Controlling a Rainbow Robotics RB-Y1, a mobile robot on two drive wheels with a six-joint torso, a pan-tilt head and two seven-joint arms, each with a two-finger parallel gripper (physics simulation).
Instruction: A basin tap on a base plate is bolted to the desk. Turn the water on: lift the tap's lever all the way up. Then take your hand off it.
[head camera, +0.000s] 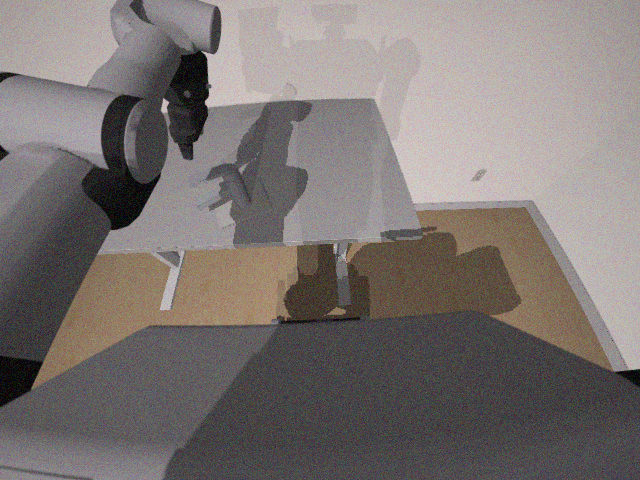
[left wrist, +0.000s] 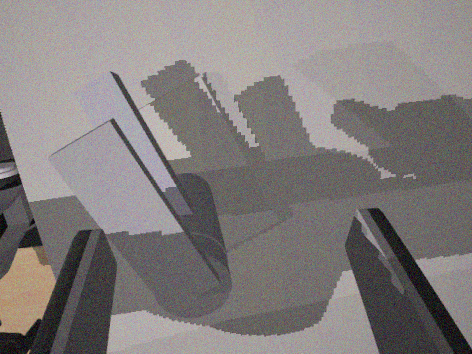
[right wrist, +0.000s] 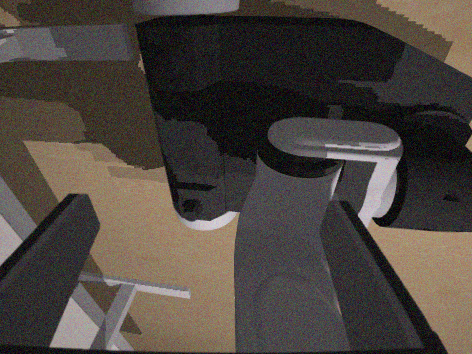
In view: my left gripper (head camera: 193, 145), my right gripper (right wrist: 210, 213), a desk (head camera: 329, 171) and a grey basin tap (head camera: 234, 202).
My left gripper shows as well in the left wrist view (left wrist: 232, 238). The desk shows as well in the left wrist view (left wrist: 333, 113).
